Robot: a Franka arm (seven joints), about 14 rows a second.
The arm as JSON. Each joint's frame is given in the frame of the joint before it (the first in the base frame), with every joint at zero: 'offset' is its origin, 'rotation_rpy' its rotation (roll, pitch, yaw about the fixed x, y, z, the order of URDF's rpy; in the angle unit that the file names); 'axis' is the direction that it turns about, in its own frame. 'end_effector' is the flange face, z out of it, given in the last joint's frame.
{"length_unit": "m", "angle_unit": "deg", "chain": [
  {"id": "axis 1", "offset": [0.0, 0.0, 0.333], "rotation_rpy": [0.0, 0.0, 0.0], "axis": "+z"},
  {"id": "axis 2", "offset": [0.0, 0.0, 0.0], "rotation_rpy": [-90.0, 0.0, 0.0], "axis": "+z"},
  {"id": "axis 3", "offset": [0.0, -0.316, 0.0], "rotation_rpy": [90.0, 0.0, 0.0], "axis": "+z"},
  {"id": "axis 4", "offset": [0.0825, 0.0, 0.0], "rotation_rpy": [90.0, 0.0, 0.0], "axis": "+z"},
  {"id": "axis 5", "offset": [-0.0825, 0.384, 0.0], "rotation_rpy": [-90.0, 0.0, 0.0], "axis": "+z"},
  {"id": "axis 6", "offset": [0.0, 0.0, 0.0], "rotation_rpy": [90.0, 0.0, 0.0], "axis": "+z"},
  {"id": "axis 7", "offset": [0.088, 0.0, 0.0], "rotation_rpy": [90.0, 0.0, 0.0], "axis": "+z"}
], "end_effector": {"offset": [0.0, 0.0, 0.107], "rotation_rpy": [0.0, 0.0, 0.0]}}
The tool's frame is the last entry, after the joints.
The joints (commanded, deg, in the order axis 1, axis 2, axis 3, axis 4, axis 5, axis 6, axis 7), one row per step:
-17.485, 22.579, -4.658, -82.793, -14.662, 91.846, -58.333
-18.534, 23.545, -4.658, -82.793, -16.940, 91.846, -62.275
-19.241, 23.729, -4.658, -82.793, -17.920, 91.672, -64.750
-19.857, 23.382, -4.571, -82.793, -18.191, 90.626, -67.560
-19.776, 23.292, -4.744, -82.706, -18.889, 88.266, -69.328
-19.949, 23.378, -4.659, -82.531, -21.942, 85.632, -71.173
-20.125, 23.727, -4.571, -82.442, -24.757, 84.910, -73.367
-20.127, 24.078, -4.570, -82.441, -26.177, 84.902, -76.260
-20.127, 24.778, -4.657, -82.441, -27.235, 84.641, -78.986
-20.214, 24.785, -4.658, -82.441, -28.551, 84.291, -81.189
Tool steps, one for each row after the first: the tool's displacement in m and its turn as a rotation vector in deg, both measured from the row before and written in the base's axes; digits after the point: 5 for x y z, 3 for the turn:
-0.00435, -0.01523, -0.00972, -0.429, 2.523, 3.217
-0.00406, -0.00893, -0.00168, 0.115, 1.225, 1.774
-0.00580, -0.00534, 0.00309, 1.013, 1.298, 1.747
-0.00594, -0.00082, 0.00023, 0.662, 2.608, 0.912
-0.00761, -0.00530, 0.00056, -1.106, 3.867, 1.395
-0.00286, -0.00588, -0.00142, -1.101, 2.544, 2.237
-0.00013, -0.00267, -0.00264, 0.317, 1.706, 2.777
-0.00034, -0.00287, -0.00689, 0.741, 2.111, 2.314
-0.00190, -0.00299, 0.00100, 0.098, 1.504, 1.886

